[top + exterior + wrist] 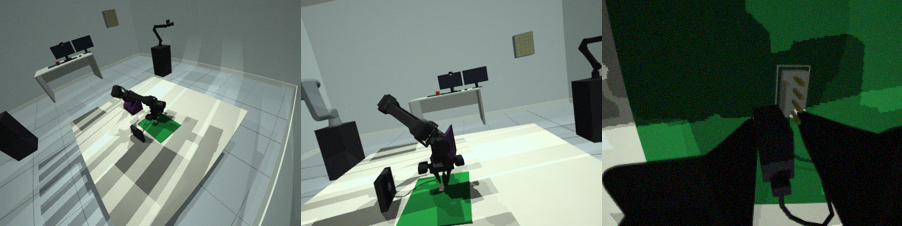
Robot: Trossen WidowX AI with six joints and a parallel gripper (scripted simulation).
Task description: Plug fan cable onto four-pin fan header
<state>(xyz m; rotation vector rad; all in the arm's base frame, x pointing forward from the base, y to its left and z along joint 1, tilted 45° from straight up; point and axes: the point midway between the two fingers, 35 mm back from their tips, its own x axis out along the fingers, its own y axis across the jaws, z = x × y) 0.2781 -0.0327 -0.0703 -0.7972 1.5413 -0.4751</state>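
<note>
The black fan plug lies 1 cm behind my gripper tip and 1 cm above it. From my gripper tip the other things lie so: green board: 6 cm ahead, 2 cm to the right, 3 cm below; black fan: 5 cm ahead, 21 cm to the right, 4 cm above; pale header: 2 cm ahead, 1 cm to the right, 2 cm below.
</note>
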